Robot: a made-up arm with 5 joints.
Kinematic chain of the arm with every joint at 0, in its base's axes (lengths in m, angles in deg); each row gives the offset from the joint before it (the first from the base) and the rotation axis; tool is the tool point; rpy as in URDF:
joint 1: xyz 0 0 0.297 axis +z
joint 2: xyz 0 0 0 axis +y
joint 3: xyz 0.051 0 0.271 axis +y
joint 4: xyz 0.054 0 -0.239 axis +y
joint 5: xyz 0.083 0 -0.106 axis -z
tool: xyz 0 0 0 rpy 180 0 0
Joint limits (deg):
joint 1: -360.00..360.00
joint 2: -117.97..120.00
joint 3: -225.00..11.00
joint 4: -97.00..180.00
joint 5: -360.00..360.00
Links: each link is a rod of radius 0.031 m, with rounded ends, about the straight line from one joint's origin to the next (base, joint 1, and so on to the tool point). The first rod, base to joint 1, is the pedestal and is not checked.
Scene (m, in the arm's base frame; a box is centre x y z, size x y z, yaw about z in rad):
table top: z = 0
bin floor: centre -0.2 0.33 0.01 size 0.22 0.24 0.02 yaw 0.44
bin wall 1: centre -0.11 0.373 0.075 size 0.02 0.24 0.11 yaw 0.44
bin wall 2: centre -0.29 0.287 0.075 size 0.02 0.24 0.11 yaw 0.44
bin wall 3: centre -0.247 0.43 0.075 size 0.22 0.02 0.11 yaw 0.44
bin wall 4: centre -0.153 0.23 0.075 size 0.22 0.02 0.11 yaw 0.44
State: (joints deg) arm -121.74 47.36 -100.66 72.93 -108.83
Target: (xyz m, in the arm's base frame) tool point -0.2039 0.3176 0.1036
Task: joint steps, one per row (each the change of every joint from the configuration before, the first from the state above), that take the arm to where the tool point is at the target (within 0.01 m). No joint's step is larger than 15 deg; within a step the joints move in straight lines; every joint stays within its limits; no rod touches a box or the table.
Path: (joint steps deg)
1: -14.44 -1.39 2.80 2.18 0.00
2: -14.45 -1.39 2.80 2.17 0.00
3: -14.44 -1.39 2.80 2.18 0.00
4: -14.45 -1.39 2.81 2.17 0.00
5: -14.44 -1.39 2.80 2.18 0.00
6: -14.45 -1.39 2.80 2.17 0.00
7: -14.44 -1.39 2.80 2.18 0.00
8: -14.45 -1.39 2.80 2.18 0.00
9: 0.00 8.71 -2.21 -4.25 0.00
10: 0.00 8.70 -2.22 -4.25 0.00

